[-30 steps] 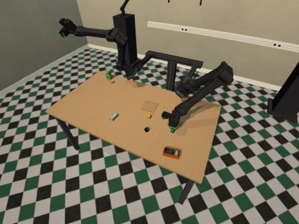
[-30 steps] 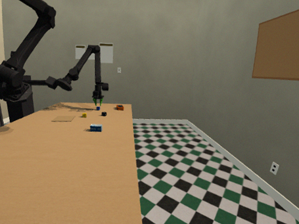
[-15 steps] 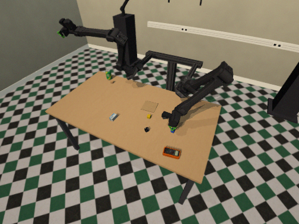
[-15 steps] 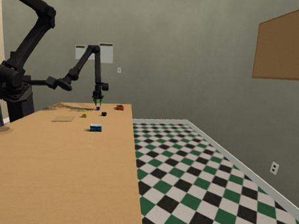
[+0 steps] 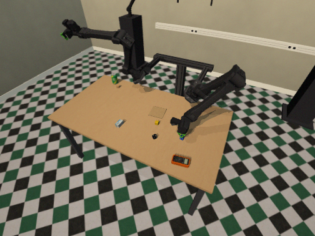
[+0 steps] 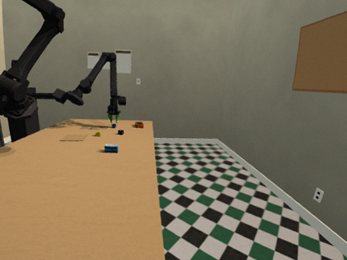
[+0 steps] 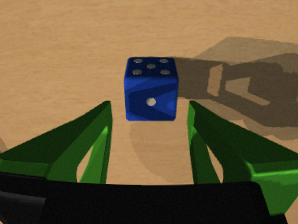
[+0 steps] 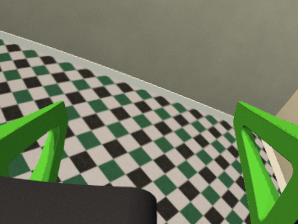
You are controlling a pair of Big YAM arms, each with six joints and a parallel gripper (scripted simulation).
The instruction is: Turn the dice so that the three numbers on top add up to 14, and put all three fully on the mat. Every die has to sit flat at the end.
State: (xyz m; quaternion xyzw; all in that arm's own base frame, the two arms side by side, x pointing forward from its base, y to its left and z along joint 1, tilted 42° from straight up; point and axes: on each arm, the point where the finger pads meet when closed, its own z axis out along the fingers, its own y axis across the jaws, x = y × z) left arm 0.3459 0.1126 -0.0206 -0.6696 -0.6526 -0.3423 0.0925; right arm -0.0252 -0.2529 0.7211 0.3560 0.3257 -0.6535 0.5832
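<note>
The blue die lies 3 cm below my left hand. Round my left hand: black die 10 cm ahead, 20 cm to the right, 3 cm below; tan mat 18 cm behind, 34 cm to the right, 4 cm below; yellow die 4 cm behind, 27 cm to the right, 3 cm below.
</note>
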